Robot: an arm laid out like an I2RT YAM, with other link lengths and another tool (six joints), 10 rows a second.
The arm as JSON. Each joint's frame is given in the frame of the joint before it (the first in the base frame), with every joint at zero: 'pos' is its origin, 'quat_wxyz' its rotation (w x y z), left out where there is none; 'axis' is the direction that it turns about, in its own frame. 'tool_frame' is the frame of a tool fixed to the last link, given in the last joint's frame.
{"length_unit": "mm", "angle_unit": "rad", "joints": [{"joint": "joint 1", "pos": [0.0, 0.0, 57.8], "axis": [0.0, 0.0, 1.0]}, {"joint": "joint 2", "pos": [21.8, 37.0, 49.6], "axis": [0.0, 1.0, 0.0]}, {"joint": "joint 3", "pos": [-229.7, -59.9, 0.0], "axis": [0.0, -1.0, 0.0]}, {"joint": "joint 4", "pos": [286.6, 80.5, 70.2], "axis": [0.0, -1.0, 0.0]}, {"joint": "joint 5", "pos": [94.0, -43.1, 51.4], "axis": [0.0, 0.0, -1.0]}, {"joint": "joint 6", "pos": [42.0, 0.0, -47.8], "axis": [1.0, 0.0, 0.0]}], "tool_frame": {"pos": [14.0, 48.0, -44.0], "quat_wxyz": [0.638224, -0.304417, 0.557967, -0.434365]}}
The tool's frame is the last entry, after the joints.
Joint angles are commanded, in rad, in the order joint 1, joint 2, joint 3, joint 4, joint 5, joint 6. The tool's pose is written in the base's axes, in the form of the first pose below.
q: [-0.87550 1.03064 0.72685 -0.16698 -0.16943 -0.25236]
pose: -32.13 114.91 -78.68 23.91 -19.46 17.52
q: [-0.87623 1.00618 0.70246 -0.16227 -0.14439 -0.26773]
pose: -32.48 115.35 -80.53 23.52 -19.35 17.18
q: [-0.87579 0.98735 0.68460 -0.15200 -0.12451 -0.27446]
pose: -32.34 115.31 -82.18 23.32 -19.30 17.03
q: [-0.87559 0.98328 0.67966 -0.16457 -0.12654 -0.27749]
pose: -32.76 115.95 -81.51 23.16 -19.12 16.81
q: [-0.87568 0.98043 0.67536 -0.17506 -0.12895 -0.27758]
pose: -32.96 116.53 -80.82 23.04 -18.96 16.60
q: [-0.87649 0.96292 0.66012 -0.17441 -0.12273 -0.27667]
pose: -32.67 116.61 -81.26 22.83 -18.79 16.47
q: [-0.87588 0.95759 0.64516 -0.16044 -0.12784 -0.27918]
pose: -32.95 116.15 -81.28 22.79 -18.69 16.16
